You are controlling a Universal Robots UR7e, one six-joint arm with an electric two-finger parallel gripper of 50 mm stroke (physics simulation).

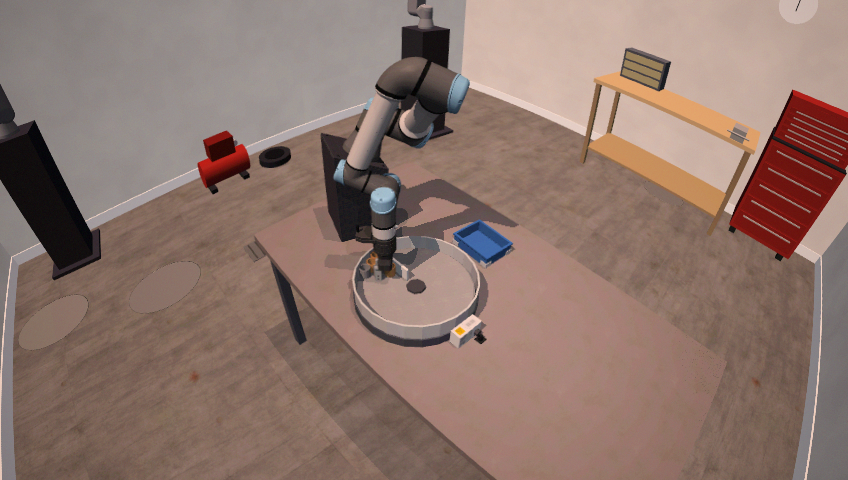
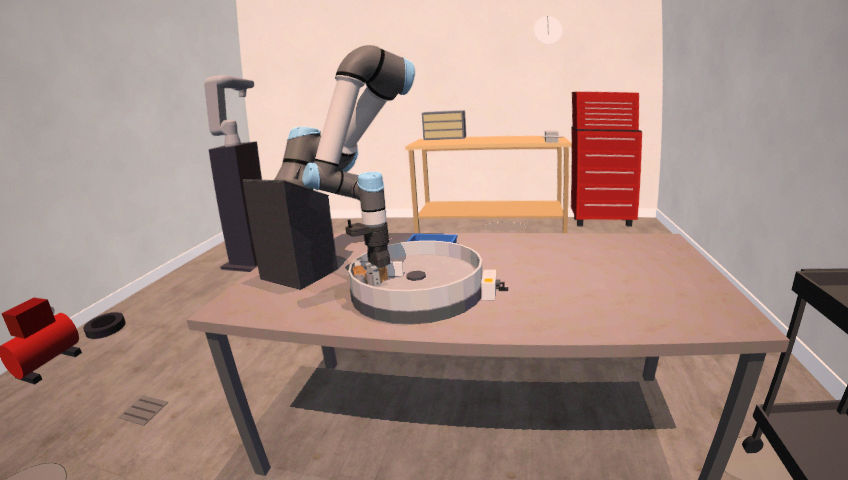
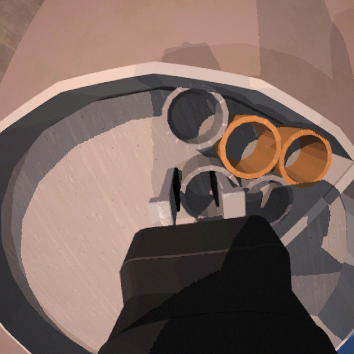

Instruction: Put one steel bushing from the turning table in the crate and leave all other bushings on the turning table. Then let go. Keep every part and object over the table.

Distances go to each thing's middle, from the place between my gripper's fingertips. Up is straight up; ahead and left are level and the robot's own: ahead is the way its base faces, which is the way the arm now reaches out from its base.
Right now my hand is 130 mm short of the round turning table (image 1: 433, 297) and 70 mm to the right of it. Also, from my hand: blue crate (image 1: 480, 241) (440 mm to the left, 70 mm ahead, 30 mm below).
